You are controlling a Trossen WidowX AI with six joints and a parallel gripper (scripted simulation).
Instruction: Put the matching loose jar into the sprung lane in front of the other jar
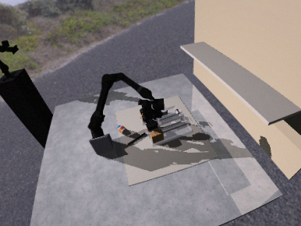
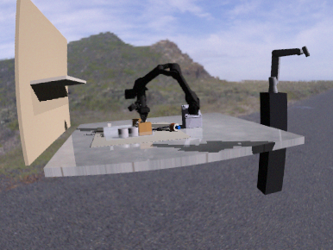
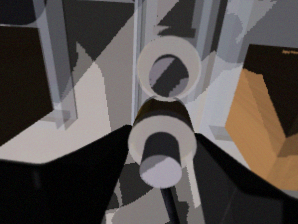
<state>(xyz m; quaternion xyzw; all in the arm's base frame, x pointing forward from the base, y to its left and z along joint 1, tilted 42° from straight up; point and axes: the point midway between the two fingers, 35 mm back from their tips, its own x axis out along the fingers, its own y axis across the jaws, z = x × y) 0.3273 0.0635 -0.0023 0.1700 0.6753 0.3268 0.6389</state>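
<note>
Now: the black stick 100 mm behind my gripper tip, 30 mm to the right of it and 50 mm below it. From my gripper tip the other things lie so: shelf 500 mm ahead, 60 mm to the left, 310 mm above; then lane 140 mm ahead, 50 mm to the left, 40 mm below.
</note>
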